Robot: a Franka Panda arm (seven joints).
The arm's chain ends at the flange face. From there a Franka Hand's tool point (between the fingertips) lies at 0.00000 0.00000 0.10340 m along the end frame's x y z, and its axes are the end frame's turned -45 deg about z.
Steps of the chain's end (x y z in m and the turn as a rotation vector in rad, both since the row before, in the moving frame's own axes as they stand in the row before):
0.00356, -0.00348, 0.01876, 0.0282, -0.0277, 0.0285
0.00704, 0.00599, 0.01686, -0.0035, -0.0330, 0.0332
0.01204, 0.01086, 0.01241, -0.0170, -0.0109, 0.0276
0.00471, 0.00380, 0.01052, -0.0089, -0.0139, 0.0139
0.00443, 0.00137, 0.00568, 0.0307, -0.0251, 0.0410
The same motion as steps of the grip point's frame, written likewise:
0.00507, -0.00403, 0.01868, 0.0395, 0.0004, 0.0285
-0.00189, 0.00701, 0.01680, 0.0209, -0.0258, 0.0332
-0.00121, 0.01661, 0.01239, -0.0043, -0.0197, 0.0276
-0.00102, 0.00564, 0.01051, 0.0035, -0.0161, 0.0139
0.00266, 0.00003, 0.00560, 0.0395, 0.0040, 0.0410

